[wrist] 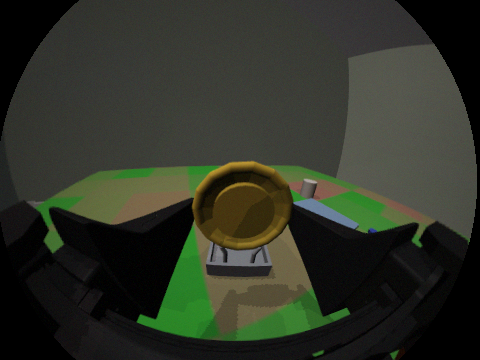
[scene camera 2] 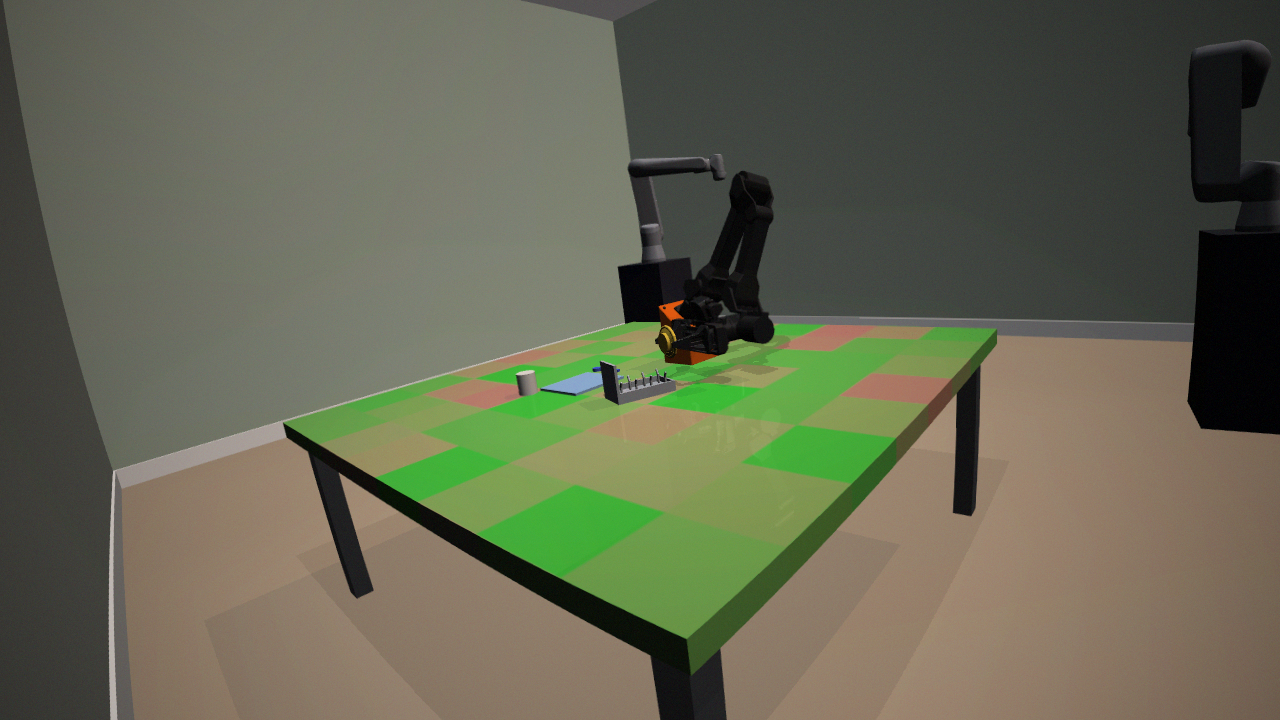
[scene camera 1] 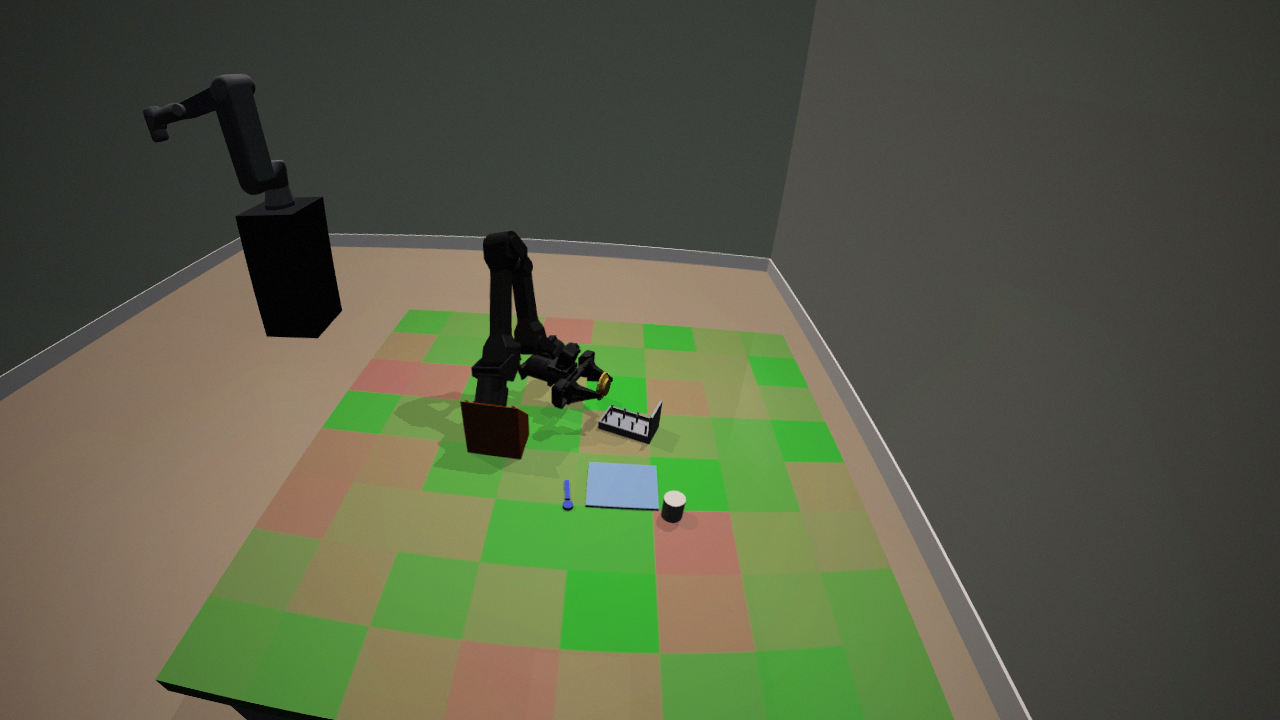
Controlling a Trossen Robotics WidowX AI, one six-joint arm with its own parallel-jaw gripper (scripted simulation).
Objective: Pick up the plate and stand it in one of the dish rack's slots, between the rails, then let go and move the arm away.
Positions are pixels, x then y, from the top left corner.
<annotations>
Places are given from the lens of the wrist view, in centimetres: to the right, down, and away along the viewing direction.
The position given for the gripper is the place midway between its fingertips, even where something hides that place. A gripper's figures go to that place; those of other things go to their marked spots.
gripper [wrist: 242, 206]: 0, 2, 9
yellow plate [wrist: 243, 205]: 0, 2, 8
grey dish rack [wrist: 255, 262]: 2, 10, 14
The marked spots on the yellow plate and the grey dish rack are 10 cm apart.
</annotations>
